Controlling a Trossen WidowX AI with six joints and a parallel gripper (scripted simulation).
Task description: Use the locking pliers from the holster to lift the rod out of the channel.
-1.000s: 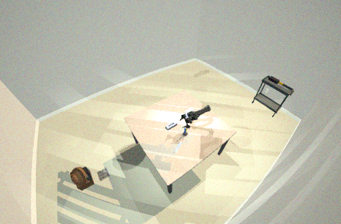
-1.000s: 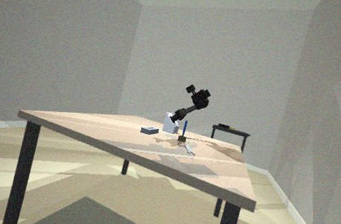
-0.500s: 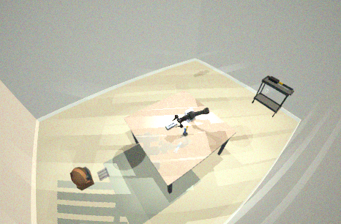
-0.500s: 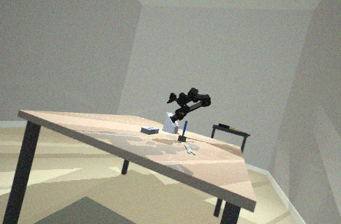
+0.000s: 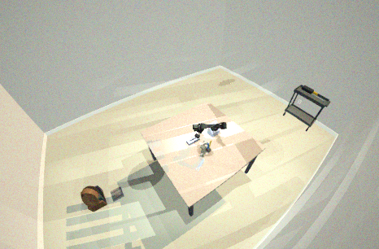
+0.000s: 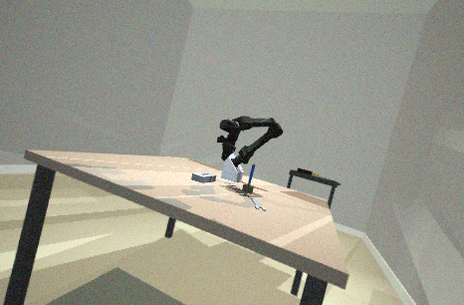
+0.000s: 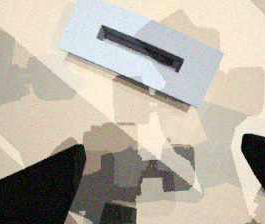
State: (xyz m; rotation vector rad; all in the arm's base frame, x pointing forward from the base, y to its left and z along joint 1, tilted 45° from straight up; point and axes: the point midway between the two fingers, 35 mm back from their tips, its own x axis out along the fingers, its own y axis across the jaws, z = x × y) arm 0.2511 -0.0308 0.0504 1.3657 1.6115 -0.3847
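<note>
My gripper tip is 180 mm to the right of the grey link bar, 40 mm above it and 20 mm past it. Round my gripper tip: rod 130 mm below, 70 mm to the right, 50 mm ahead; then channel block 120 mm below, 70 mm to the right, 40 mm ahead; then yellow handle 180 mm to the left, 50 mm behind, 40 mm below.
</note>
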